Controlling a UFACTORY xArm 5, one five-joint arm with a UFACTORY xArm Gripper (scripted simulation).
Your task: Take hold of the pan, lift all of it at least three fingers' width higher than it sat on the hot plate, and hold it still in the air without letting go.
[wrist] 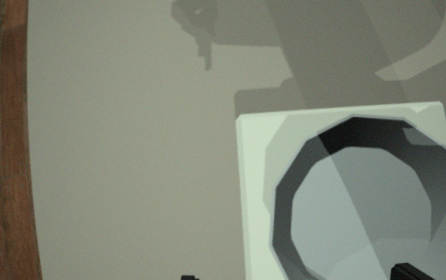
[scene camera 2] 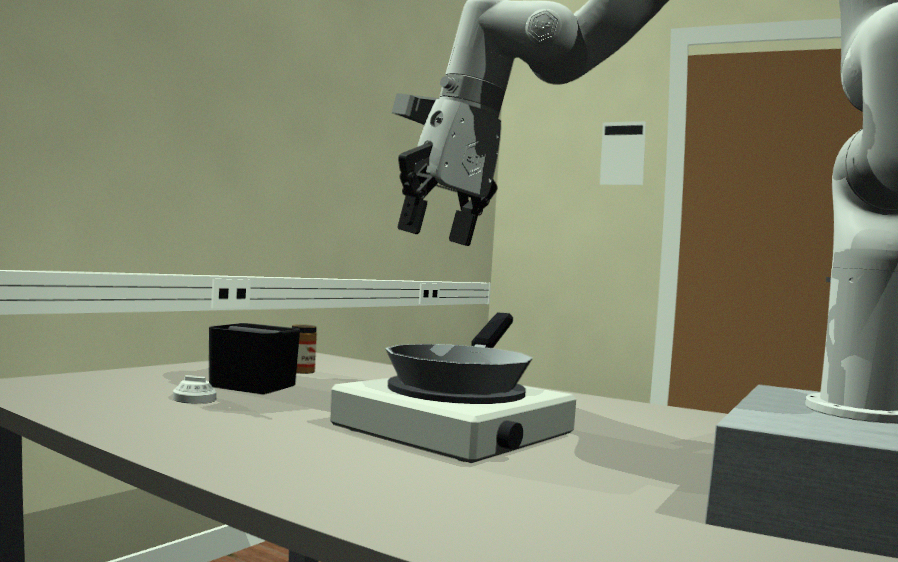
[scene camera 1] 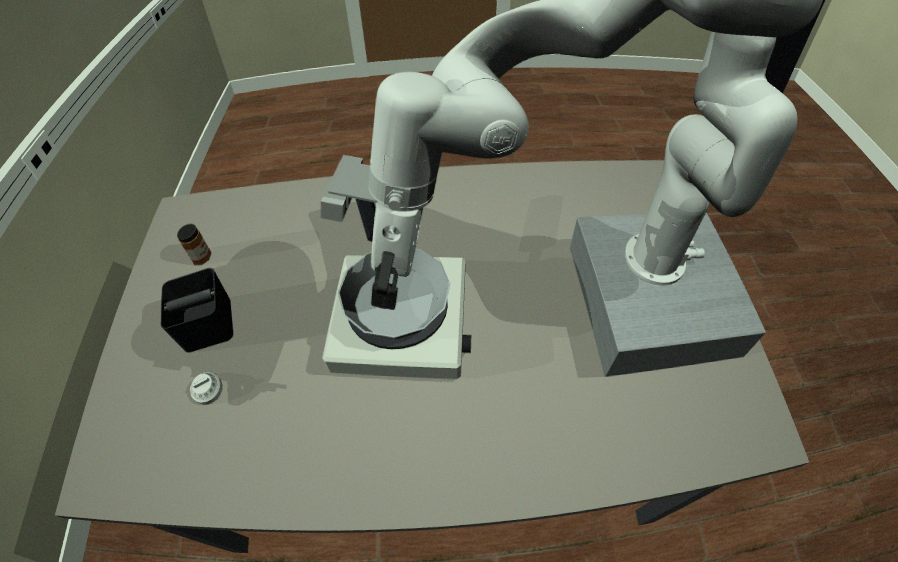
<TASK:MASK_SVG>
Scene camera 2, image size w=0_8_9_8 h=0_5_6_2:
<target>my gripper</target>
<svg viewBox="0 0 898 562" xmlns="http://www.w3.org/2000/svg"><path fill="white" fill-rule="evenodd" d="M439 97L440 99L435 101L418 144L419 147L403 152L398 157L401 171L400 180L403 185L402 193L406 195L398 229L413 234L420 233L428 202L423 199L437 186L458 193L461 211L456 210L449 240L469 246L477 217L482 214L483 209L489 204L490 199L497 191L497 185L493 176L500 144L501 120L498 119L500 113L488 106L469 100Z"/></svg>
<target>grey pan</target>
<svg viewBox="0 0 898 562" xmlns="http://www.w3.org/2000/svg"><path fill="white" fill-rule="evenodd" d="M533 358L519 352L493 348L513 323L513 316L510 313L500 312L496 313L471 341L471 346L406 344L385 348L400 381L404 385L425 391L462 395L490 395L511 391Z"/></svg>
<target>hot plate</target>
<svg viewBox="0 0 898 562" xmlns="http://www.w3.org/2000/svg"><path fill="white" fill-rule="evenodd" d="M330 421L333 425L468 463L478 462L569 434L574 430L576 398L573 394L527 387L517 384L511 391L506 393L462 395L412 388L404 385L398 376L386 379L335 384L332 387Z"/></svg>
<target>black box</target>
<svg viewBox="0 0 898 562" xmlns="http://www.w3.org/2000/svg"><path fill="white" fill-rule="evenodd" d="M209 327L209 383L212 387L264 395L295 386L300 329L251 323Z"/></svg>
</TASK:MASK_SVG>
